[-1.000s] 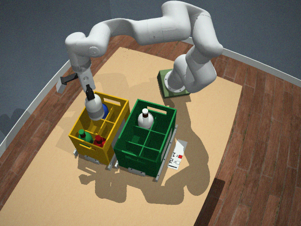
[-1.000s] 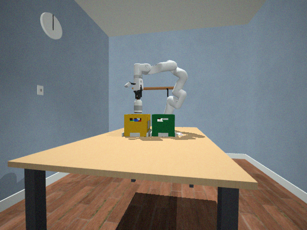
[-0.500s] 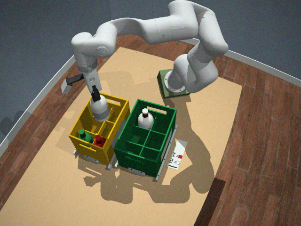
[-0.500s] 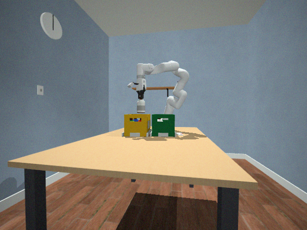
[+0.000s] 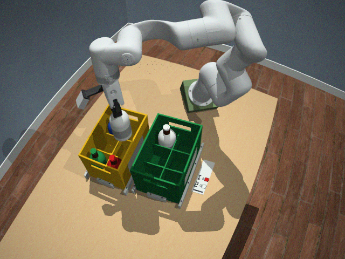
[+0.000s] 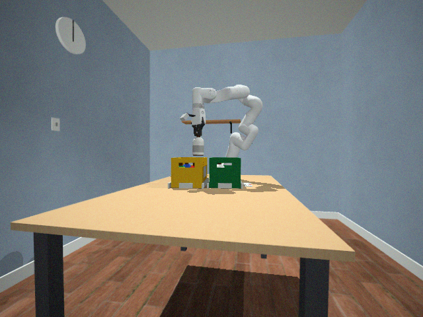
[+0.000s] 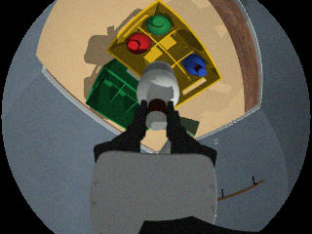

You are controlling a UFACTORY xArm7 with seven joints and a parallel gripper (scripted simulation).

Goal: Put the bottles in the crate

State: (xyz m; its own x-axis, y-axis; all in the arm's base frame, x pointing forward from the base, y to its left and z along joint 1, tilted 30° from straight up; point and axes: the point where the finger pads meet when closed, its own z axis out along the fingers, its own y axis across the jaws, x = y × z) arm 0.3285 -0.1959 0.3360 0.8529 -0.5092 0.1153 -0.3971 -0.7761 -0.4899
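Now: the green crate 250 mm below my hand, 160 mm to the left of it and 70 mm behind it. From my hand the other things lie so: red-labelled bottle (250 mm below, 90 mm ahead, 30 mm to the left); blue bottle (250 mm below, 110 mm to the right, 40 mm behind); yellow crate (250 mm below, 40 mm to the right, 20 mm ahead).
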